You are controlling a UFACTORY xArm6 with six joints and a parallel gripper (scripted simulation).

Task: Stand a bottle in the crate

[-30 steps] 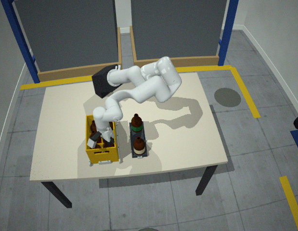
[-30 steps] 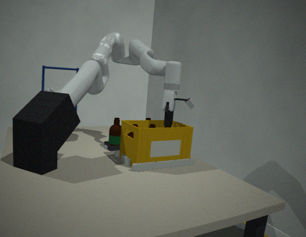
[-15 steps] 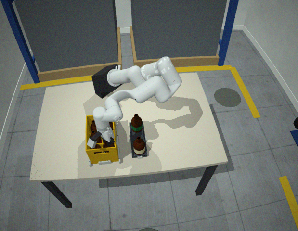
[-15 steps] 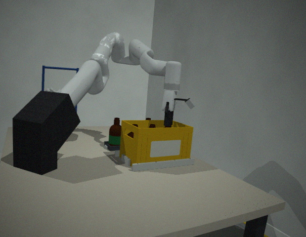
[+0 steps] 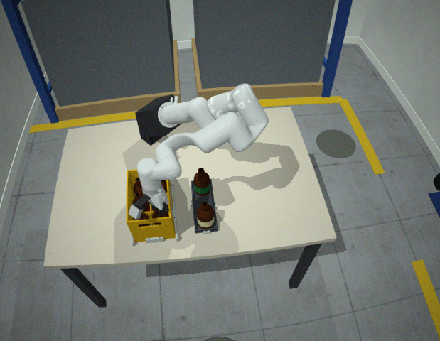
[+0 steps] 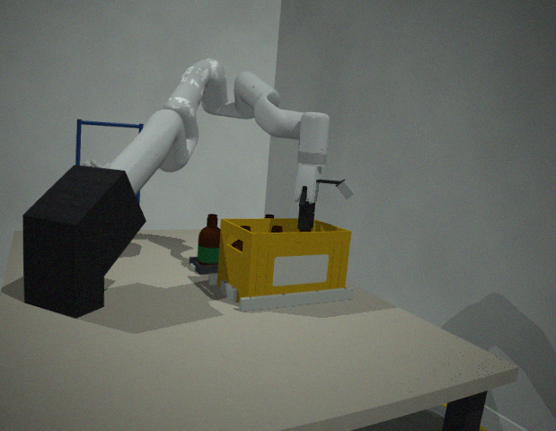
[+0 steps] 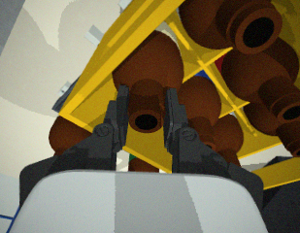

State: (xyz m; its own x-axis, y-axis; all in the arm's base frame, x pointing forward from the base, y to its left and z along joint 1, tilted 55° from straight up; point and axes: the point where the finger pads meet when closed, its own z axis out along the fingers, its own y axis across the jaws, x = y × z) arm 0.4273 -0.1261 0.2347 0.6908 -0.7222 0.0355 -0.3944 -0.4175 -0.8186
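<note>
My hand is 9 cm above the yellow crate, 7 cm to the left of it and 7 cm past it. Also, from my hand: glass bottle 18 cm to the left, 9 cm below, 6 cm behind.
</note>
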